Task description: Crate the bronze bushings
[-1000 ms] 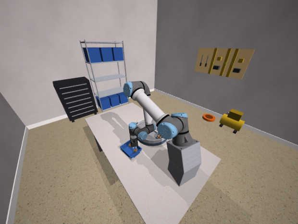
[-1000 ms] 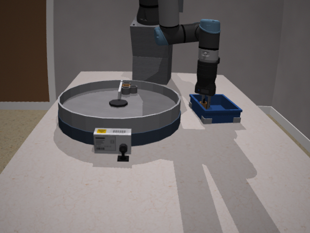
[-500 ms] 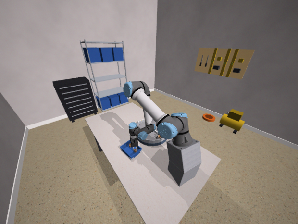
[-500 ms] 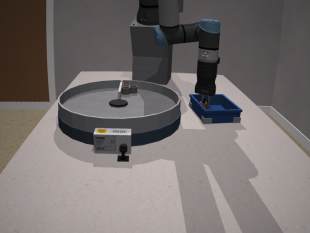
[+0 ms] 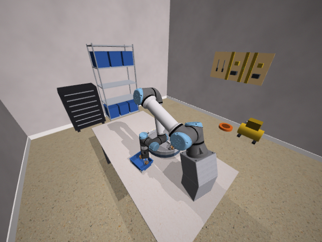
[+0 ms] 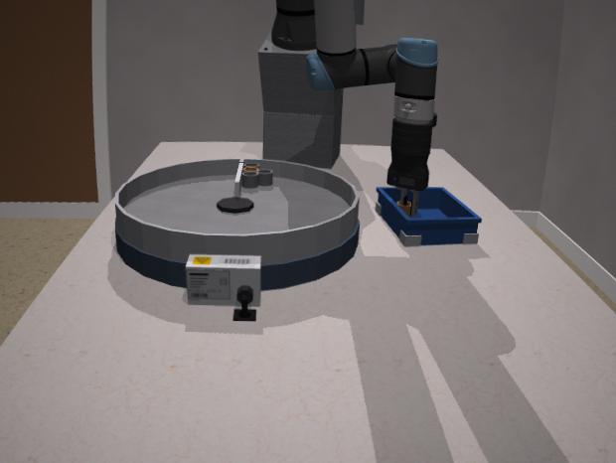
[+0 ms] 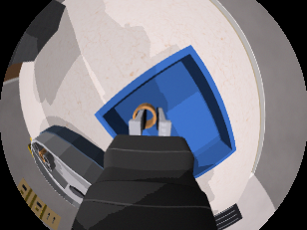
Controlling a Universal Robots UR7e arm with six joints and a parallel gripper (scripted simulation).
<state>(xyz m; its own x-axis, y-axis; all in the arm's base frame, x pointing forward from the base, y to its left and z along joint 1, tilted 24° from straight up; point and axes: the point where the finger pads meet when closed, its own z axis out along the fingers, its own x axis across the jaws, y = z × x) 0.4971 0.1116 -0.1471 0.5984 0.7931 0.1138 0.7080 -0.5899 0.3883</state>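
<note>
My gripper is now 40 mm short of the blue crate and 20 mm to the right of it. Round my hand: grey turning table 40 mm ahead, 340 mm to the right, 20 mm above.
</note>
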